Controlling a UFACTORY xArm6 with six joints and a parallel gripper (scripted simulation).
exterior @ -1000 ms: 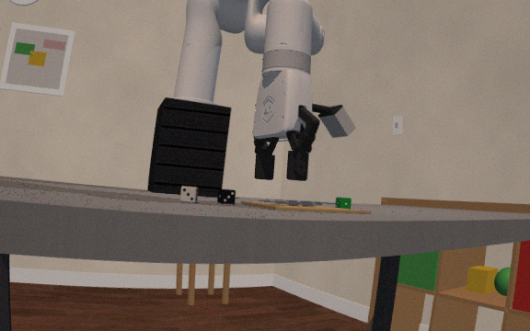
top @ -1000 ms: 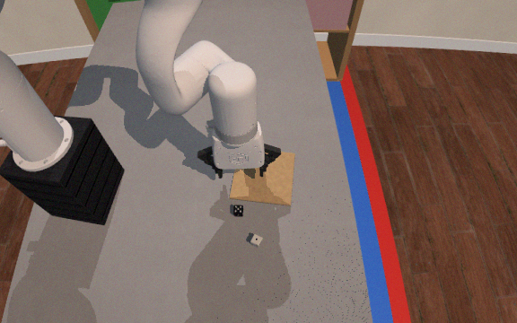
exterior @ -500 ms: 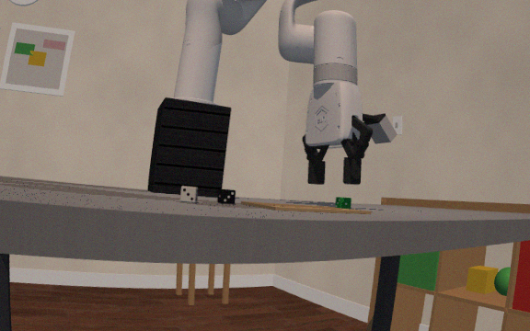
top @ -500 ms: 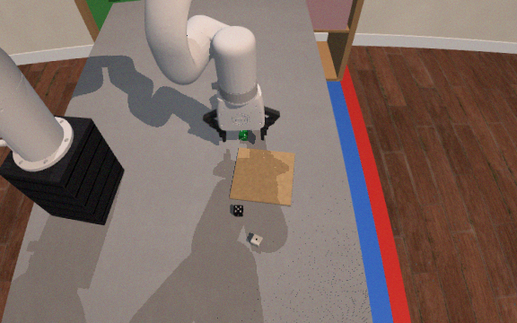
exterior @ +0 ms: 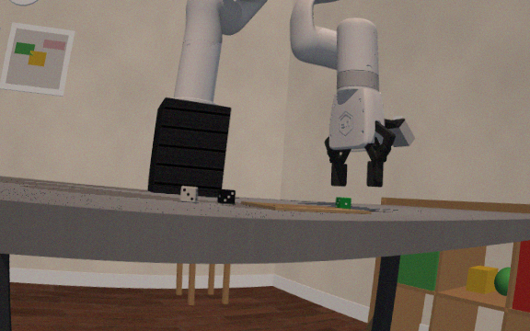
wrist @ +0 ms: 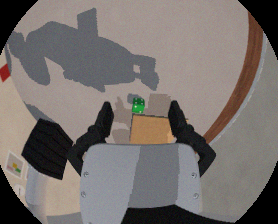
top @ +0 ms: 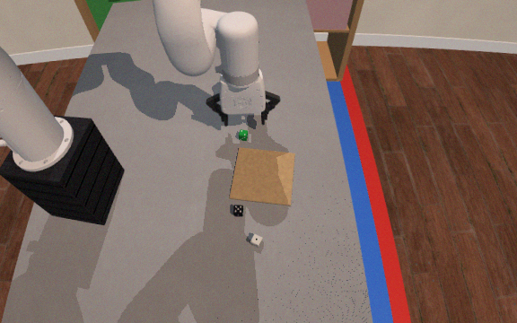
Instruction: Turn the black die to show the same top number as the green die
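The green die is 40 mm below my hand and 20 mm to the right of it. Also, from my hand: tan mat (130 mm to the right, 50 mm below, 40 mm ahead); black die (230 mm to the right, 40 mm below, 20 mm behind); white die (300 mm to the right, 40 mm below, 20 mm ahead).
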